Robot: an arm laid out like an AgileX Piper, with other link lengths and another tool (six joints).
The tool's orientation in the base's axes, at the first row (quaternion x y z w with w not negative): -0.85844, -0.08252, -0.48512, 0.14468
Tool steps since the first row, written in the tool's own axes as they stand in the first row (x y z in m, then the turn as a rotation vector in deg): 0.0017, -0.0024, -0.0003, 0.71, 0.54, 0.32; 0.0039, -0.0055, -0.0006, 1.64, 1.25, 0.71; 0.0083, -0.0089, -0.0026, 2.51, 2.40, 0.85; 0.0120, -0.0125, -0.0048, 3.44, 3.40, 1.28
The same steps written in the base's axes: 0.0000, 0.0022, 0.0020, 0.78, -0.40, 0.36; 0.0000, 0.0050, 0.0046, 1.77, -0.95, 0.85; -0.0003, 0.0076, 0.0099, 2.66, -1.98, 1.33; -0.0012, 0.0102, 0.0147, 3.77, -2.79, 1.75
